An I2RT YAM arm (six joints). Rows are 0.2 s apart.
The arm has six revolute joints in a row. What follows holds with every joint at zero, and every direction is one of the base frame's. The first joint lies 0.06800 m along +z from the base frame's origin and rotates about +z. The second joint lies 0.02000 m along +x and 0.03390 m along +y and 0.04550 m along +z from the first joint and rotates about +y. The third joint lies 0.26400 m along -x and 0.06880 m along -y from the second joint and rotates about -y. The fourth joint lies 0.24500 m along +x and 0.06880 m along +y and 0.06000 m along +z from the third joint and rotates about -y. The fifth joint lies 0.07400 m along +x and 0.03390 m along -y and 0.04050 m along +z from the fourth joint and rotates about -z. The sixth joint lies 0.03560 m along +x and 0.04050 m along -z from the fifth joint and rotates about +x. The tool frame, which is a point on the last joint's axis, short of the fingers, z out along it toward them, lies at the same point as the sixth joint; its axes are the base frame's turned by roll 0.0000, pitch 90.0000 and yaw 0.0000 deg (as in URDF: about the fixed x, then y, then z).
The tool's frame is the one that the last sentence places.
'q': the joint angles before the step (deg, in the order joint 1, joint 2, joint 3, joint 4, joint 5, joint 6). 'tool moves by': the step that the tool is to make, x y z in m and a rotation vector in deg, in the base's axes. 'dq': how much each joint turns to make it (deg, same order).
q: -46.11 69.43 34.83 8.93 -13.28 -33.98
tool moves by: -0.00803 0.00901 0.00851 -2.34 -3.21 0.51
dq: 0.00 -4.31 -2.10 1.81 -0.74 0.44
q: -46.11 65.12 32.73 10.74 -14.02 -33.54
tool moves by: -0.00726 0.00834 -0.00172 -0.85 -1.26 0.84
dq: 0.00 -3.03 -2.60 1.05 -0.90 0.00
